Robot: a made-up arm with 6 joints. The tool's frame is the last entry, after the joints.
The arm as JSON. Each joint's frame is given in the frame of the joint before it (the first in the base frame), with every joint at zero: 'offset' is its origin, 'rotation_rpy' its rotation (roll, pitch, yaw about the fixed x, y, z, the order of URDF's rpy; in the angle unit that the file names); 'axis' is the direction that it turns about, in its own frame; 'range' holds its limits. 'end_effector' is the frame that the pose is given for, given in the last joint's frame.
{
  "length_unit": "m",
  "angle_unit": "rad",
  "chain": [
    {
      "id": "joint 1",
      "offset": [
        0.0,
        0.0,
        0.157
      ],
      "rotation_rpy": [
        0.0,
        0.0,
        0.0
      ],
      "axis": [
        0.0,
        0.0,
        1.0
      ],
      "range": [
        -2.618,
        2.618
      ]
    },
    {
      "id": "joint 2",
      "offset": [
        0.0,
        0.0,
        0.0
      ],
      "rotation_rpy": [
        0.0,
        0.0,
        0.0
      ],
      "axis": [
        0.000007,
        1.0,
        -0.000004
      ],
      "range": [
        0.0,
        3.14
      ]
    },
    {
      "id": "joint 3",
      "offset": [
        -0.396,
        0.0,
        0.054
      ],
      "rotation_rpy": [
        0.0,
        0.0,
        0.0
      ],
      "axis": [
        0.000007,
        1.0,
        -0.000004
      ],
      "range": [
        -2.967,
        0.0
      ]
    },
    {
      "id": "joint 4",
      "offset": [
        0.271,
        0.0,
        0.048
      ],
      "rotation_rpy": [
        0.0,
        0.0,
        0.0
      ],
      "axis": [
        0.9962,
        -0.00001,
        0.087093
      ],
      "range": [
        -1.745,
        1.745
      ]
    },
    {
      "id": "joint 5",
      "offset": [
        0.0,
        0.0,
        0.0
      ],
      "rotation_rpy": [
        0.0,
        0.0,
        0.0
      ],
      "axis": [
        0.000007,
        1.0,
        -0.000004
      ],
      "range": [
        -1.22,
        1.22
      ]
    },
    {
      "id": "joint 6",
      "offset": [
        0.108,
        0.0,
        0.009
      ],
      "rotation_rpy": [
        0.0,
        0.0,
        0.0
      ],
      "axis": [
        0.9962,
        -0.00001,
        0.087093
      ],
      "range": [
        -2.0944,
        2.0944
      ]
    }
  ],
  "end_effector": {
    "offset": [
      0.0,
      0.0,
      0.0
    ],
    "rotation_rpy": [
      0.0,
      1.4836,
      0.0
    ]
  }
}
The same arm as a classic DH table. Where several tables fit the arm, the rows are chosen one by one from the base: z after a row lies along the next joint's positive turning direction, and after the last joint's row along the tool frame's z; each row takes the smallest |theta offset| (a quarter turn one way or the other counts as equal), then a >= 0, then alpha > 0; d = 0 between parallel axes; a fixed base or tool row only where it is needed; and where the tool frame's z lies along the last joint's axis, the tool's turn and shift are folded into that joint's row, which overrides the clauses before.
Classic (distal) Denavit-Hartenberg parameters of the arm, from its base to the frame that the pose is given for. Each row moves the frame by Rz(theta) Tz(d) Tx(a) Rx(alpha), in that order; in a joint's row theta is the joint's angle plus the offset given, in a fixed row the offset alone. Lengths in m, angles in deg.
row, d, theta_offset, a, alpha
joint 1, 0.157, 0, 0, -90
joint 2, 0, 7.77, -0.3997, 0
joint 3, 0, 77.24, -0.0242, 90
joint 4, 0.2742, 0, 0, -90
joint 5, 0, 0, 0.0004, 90
joint 6, 0.1084, 0, 0, 0
Joint limits (deg, base to tool): -150..150 0..179.91 -170..0 -99.98..99.98 -69.9..69.9 -120..120

